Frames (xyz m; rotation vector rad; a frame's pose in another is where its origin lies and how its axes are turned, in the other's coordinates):
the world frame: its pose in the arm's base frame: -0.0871 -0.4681 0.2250 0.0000 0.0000 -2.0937
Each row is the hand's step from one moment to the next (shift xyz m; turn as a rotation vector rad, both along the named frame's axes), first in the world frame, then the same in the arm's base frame.
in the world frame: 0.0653 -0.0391 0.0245 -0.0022 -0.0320 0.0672
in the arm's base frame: -0.0665 -0.0370 0.0245 -0.0266 0.0179 0.0672
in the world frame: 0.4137 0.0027 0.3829 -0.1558 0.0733 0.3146
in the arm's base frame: -0.2043 -0.3598 0.3829 0.1413 0.0984 0.3146
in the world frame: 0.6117 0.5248 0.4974 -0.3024 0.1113 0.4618
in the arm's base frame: 0.1492 -0.7920 0.4974 0.2474 0.2064 0.4618
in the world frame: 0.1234 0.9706 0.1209 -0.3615 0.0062 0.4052
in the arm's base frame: 0.7793 -0.5916 0.1209 0.1859 0.3101 0.4052
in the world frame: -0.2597 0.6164 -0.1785 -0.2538 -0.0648 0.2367
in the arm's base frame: 0.6637 -0.0828 -0.1785 0.0706 0.2522 0.2367
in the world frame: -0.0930 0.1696 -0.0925 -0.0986 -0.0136 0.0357
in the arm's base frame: 0.1934 -0.0041 -0.0925 0.0375 0.0922 0.0357
